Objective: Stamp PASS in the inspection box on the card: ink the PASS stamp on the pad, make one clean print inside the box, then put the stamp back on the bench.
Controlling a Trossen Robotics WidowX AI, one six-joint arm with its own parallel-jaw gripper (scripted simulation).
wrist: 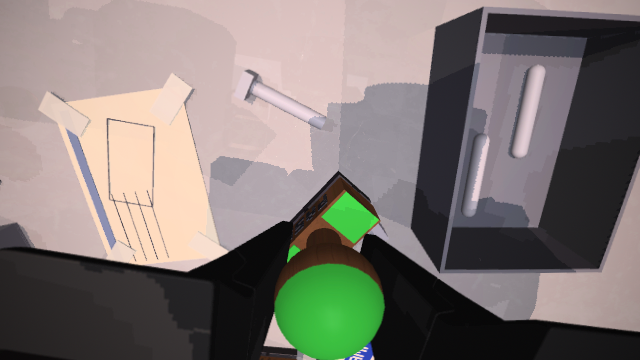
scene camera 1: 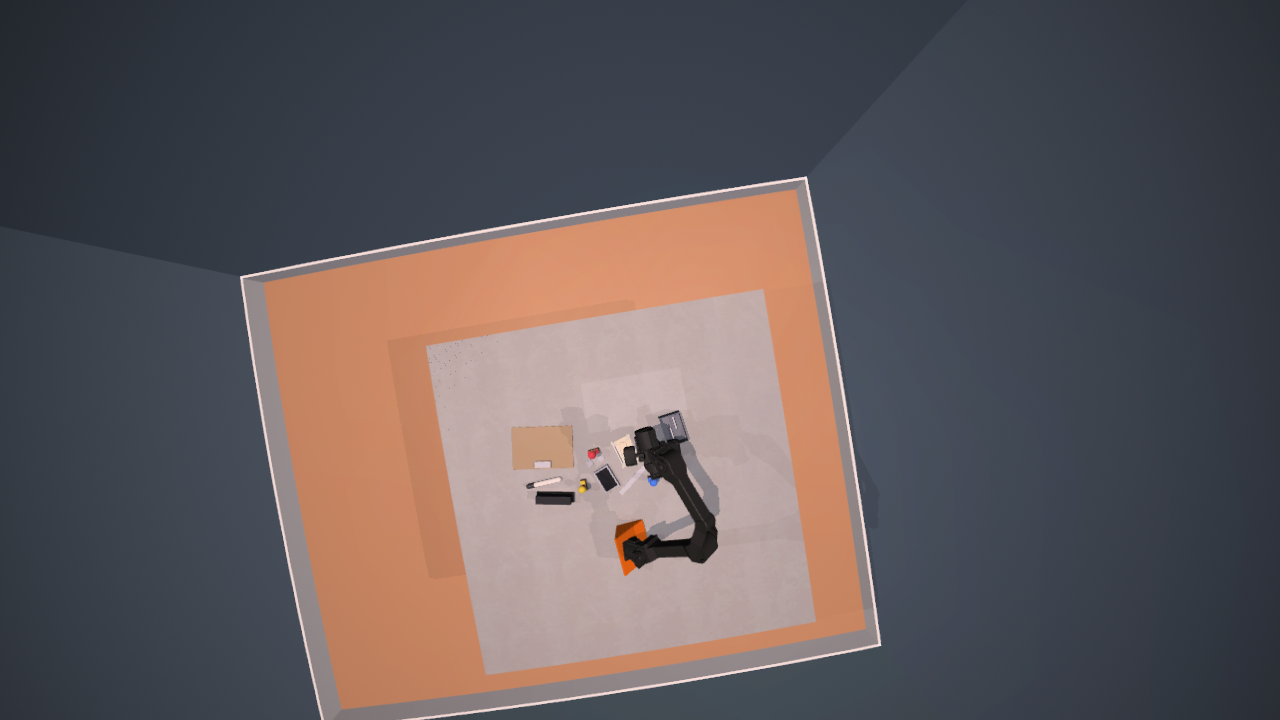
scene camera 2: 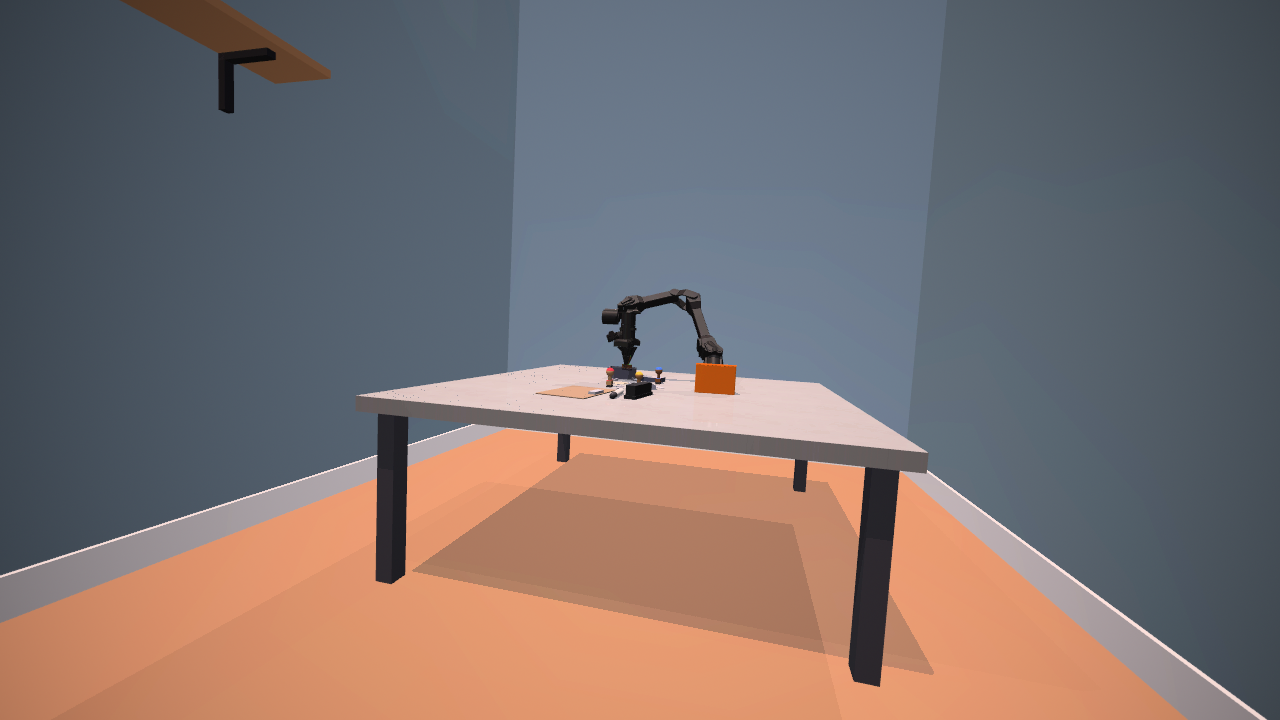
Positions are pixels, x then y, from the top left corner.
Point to a cardboard sheet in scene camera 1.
At 533,447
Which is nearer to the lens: the pass stamp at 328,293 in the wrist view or the dark tray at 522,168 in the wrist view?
The pass stamp.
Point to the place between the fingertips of my gripper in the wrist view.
326,239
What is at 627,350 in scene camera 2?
My gripper.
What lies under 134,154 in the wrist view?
A cream card.
